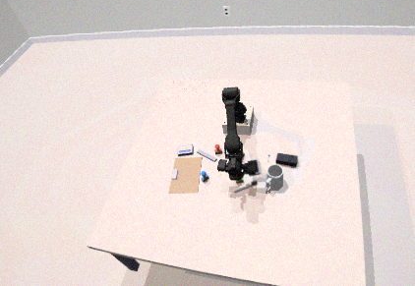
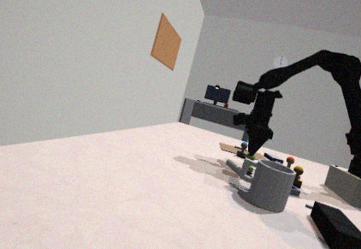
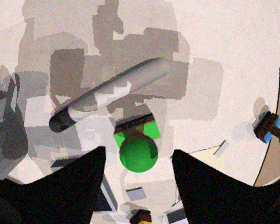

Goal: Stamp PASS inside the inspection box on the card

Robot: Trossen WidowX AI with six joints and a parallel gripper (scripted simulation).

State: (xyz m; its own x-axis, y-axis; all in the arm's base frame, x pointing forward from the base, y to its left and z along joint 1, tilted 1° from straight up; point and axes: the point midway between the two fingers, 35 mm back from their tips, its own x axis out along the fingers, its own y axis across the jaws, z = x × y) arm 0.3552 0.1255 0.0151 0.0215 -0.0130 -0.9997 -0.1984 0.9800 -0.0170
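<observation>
Right now the green stamp is 40 mm below my gripper tip. The rest, counted from my gripper tip: marker pen: 50 mm to the left, 50 mm below, 10 mm ahead; ink pad: 100 mm behind, 60 mm below, 40 mm to the left; cream card: 110 mm to the right, 60 mm below, 60 mm behind.
</observation>
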